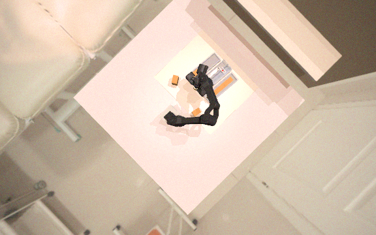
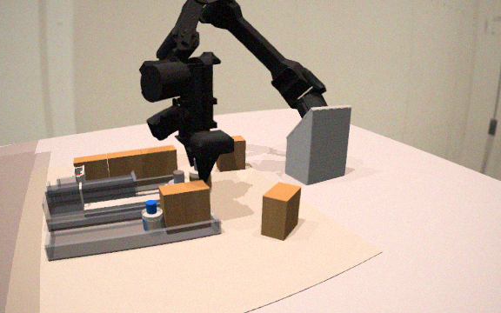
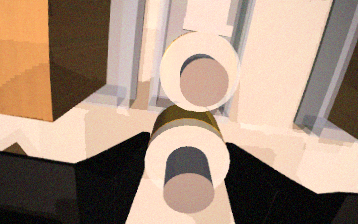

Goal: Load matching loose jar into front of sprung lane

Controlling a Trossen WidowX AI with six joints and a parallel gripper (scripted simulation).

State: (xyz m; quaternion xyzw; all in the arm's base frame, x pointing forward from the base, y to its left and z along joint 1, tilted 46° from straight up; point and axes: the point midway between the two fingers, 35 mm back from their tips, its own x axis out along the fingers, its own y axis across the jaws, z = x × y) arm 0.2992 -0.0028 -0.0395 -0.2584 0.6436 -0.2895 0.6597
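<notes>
Right now my gripper tip is 180 mm short of the grey lane, 40 mm to the left of it and 30 mm above it.
</notes>
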